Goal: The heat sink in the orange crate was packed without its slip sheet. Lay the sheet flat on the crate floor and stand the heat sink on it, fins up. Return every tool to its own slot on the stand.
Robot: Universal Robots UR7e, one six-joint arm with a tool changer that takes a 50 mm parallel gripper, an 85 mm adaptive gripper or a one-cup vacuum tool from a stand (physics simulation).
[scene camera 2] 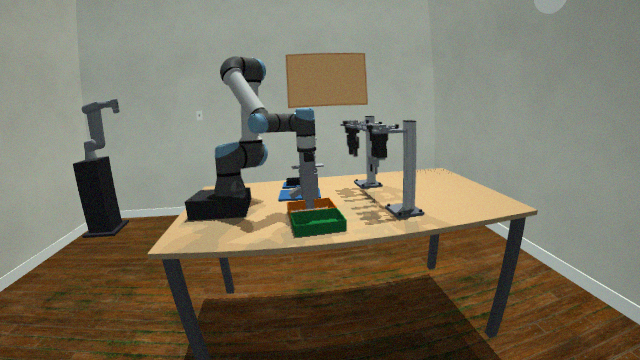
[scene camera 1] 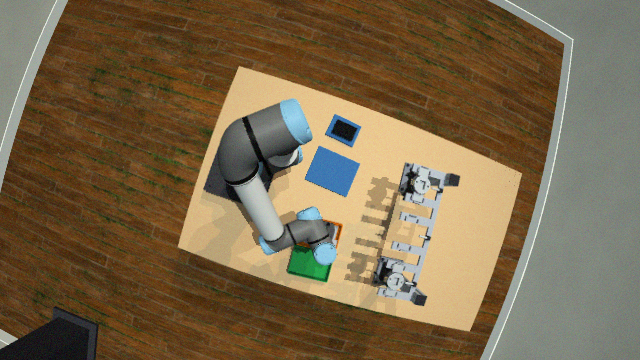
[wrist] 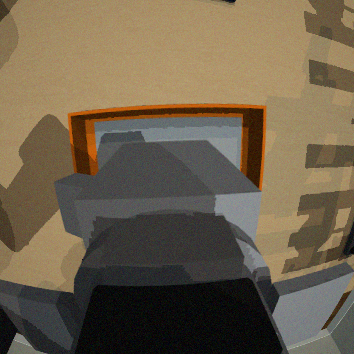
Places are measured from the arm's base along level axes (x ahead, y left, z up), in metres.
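Where they show: arm's base, link origin: (scene camera 2: 230, 193).
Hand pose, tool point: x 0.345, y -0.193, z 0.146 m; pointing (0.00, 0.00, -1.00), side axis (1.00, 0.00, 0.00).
Each offset is from my tool point to the top centre of the thing. "spot": to the spot under its first point.
The grey slip sheet {spot: dx +0.071, dy +0.017, dz -0.214 m} (wrist: 229, 150) lies flat inside the orange crate {dx +0.003, dy +0.000, dz -0.176 m} (scene camera 1: 341, 229) (scene camera 2: 327, 202) (wrist: 167, 107), on its floor as far as it shows. The black heat sink {dx -0.002, dy +0.486, dz -0.179 m} (scene camera 1: 344, 130) (scene camera 2: 292, 182) sits on a small blue tray {spot: dx +0.058, dy +0.445, dz -0.209 m} (scene camera 1: 354, 142) behind the crates, fins up as far as can be seen. My gripper (scene camera 2: 309, 206) is the vacuum tool. It points down above the orange crate and holds nothing; the sheet is below it and apart from it. The cup is hidden behind the tool's grey body in the wrist view. The arm covers part of the orange crate in scene camera 1.
A green crate {dx +0.003, dy -0.142, dz -0.176 m} (scene camera 1: 305, 267) (scene camera 2: 320, 226) stands right beside the orange one. A flat blue mat (scene camera 1: 332, 171) (scene camera 2: 291, 195) lies between the heat sink and the crates. The tool stand (scene camera 1: 433, 216) (scene camera 2: 409, 165) holds two gripper tools {spot: dx +0.286, dy +0.306, dz +0.129 m} (scene camera 1: 421, 184) {spot: dx +0.276, dy -0.089, dz +0.061 m} (scene camera 2: 380, 145), one near each end.
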